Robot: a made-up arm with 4 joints. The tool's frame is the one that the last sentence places.
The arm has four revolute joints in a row. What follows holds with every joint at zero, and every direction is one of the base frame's.
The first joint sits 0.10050 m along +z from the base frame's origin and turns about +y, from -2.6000 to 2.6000 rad.
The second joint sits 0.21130 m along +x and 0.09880 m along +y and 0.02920 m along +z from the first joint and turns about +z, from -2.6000 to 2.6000 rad.
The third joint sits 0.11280 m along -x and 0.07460 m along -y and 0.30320 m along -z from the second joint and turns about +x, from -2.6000 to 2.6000 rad.
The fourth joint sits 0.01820 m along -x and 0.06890 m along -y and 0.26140 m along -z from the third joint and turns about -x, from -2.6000 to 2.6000 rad.
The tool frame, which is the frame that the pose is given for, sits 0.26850 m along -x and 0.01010 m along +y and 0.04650 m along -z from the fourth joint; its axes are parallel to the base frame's.
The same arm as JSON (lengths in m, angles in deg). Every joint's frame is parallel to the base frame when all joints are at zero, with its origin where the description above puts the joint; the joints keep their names.
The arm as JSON. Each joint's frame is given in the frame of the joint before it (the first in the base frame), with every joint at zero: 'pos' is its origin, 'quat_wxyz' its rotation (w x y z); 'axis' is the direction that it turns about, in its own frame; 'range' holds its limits. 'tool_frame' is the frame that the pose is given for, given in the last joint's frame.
{
  "length_unit": "m",
  "angle_unit": "deg",
  "joints": [
    {
      "joint": "joint 1",
      "pos": [
        0.0,
        0.0,
        0.1005
      ],
      "quat_wxyz": [
        1.0,
        0.0,
        0.0,
        0.0
      ],
      "axis": "+y",
      "range": [
        -148.97,
        148.97
      ]
    },
    {
      "joint": "joint 2",
      "pos": [
        0.2113,
        0.0988,
        0.0292
      ],
      "quat_wxyz": [
        1.0,
        0.0,
        0.0,
        0.0
      ],
      "axis": "+z",
      "range": [
        -148.97,
        148.97
      ]
    },
    {
      "joint": "joint 3",
      "pos": [
        -0.1128,
        -0.0746,
        -0.3032
      ],
      "quat_wxyz": [
        1.0,
        0.0,
        0.0,
        0.0
      ],
      "axis": "+x",
      "range": [
        -148.97,
        148.97
      ]
    },
    {
      "joint": "joint 4",
      "pos": [
        -0.0182,
        -0.0689,
        -0.2614
      ],
      "quat_wxyz": [
        1.0,
        0.0,
        0.0,
        0.0
      ],
      "axis": "-x",
      "range": [
        -148.97,
        148.97
      ]
    }
  ],
  "tool_frame": {
    "pos": [
      -0.2685,
      0.0101,
      -0.0465
    ],
    "quat_wxyz": [
      1.0,
      0.0,
      0.0,
      0.0
    ]
  }
}

